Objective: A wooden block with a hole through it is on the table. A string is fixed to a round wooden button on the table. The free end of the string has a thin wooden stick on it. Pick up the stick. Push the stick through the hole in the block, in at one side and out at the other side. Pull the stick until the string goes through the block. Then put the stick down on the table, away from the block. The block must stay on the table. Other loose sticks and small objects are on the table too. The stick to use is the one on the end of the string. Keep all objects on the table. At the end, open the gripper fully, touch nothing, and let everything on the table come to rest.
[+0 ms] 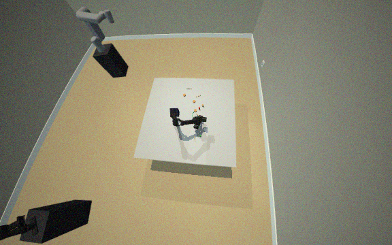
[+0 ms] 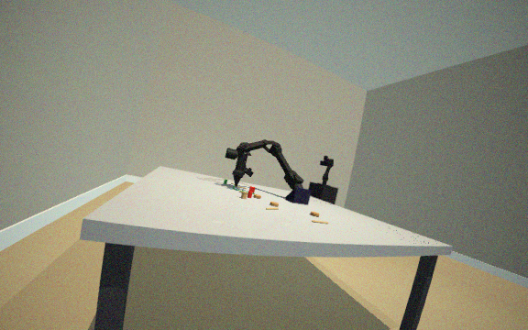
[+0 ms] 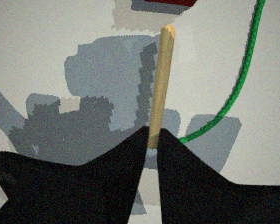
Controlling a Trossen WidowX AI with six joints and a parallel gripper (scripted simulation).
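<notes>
My gripper tip is now 90 mm past the red block and 40 mm to the right of it. Round my gripper tip: round wooden button 210 mm to the left, 40 mm behind, 10 mm below; then green object 160 mm to the right, 20 mm ahead.
</notes>
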